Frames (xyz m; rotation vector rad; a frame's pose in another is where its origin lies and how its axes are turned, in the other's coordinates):
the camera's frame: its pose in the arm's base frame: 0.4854 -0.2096 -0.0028 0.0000 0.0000 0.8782
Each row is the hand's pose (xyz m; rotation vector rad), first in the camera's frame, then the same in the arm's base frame.
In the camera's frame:
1: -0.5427 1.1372 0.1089 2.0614 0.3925 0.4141
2: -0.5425 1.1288 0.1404 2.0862 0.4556 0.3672
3: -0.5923 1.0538 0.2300 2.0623 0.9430 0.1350
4: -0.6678 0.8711 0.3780 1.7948 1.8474 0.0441
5: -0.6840 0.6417 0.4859 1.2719 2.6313 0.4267
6: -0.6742 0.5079 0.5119 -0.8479 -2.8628 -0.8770
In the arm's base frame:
1: -0.7363 0.0989 0.1061 1.7933 1.3000 0.9216
2: -0.7297 0.0937 0.1376 1.7811 1.3656 0.8626
3: -0.7038 0.0075 0.2272 1.5096 1.7820 0.5880
4: -0.6114 -0.1673 0.3752 0.8537 2.4773 0.3643
5: -0.4452 -0.3263 0.4831 0.0340 3.0486 0.5264
6: -0.3360 -0.4041 0.5091 0.4190 -2.7506 -0.7214

